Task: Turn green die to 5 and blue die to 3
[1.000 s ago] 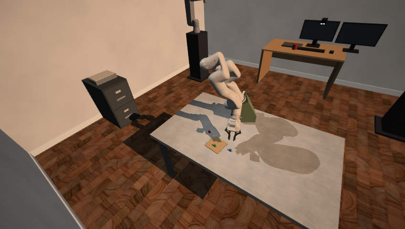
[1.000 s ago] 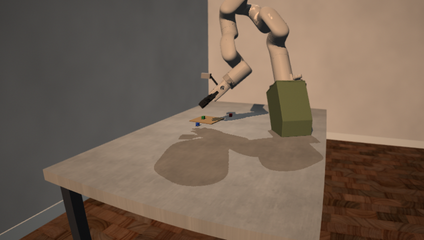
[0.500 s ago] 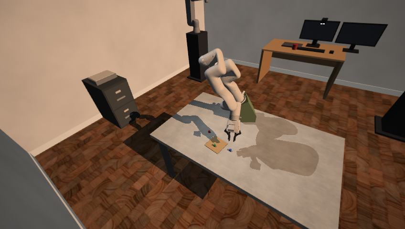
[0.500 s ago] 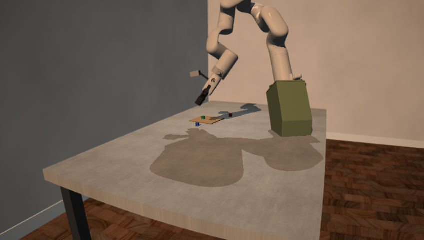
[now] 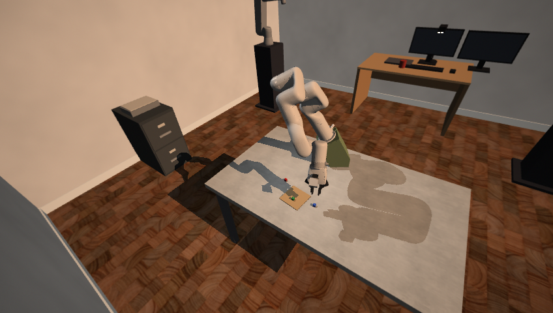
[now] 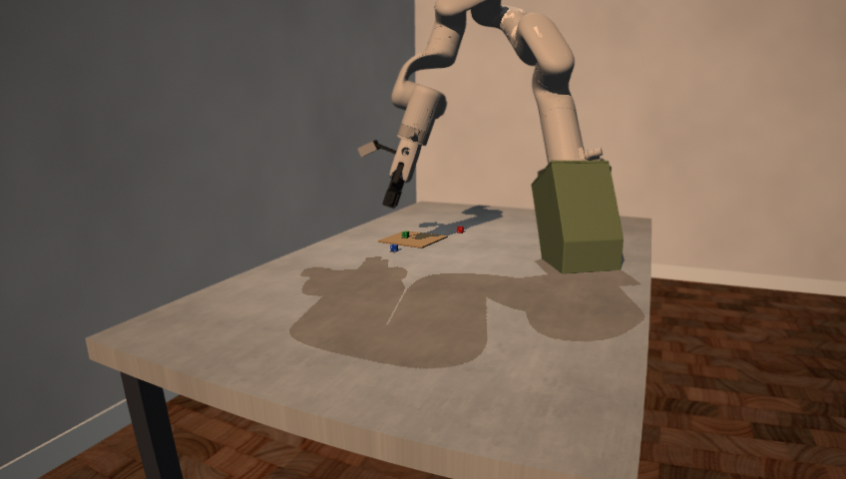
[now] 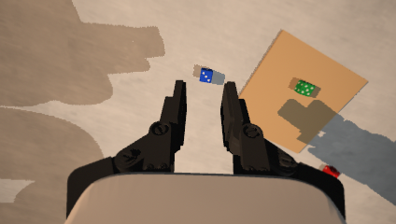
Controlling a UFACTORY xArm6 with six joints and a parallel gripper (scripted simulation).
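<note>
My hand is 13 cm above the blue die. From my hand the other things lie so: tan mat: 13 cm to the right, 13 cm below, 1 cm ahead; green die: 13 cm to the right, 12 cm below, 3 cm ahead; red die: 27 cm to the right, 13 cm below, 8 cm behind.
</note>
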